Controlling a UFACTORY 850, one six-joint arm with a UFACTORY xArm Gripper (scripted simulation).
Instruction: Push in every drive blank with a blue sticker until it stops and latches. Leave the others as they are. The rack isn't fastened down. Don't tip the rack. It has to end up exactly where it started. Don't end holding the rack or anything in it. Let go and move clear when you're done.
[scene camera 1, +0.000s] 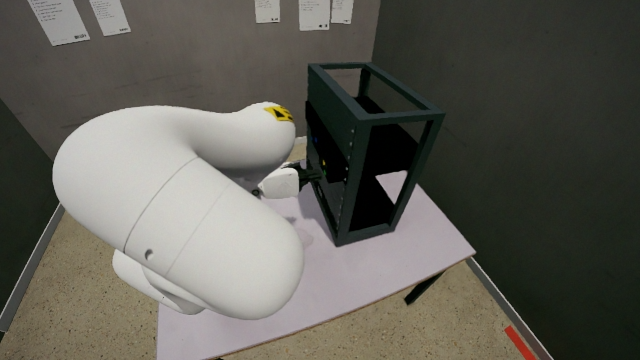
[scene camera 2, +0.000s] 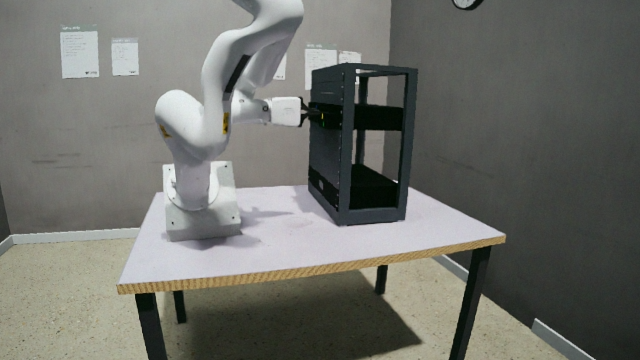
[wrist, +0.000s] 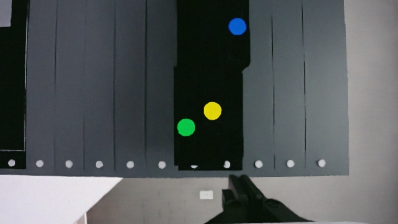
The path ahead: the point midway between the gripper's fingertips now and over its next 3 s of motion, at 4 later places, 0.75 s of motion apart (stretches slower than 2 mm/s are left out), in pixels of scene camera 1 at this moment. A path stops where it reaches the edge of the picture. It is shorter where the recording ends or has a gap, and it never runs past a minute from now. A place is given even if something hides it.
My gripper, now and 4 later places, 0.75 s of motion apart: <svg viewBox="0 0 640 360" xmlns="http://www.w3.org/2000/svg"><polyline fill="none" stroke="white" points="320,174 309,160 299,148 310,145 315,144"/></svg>
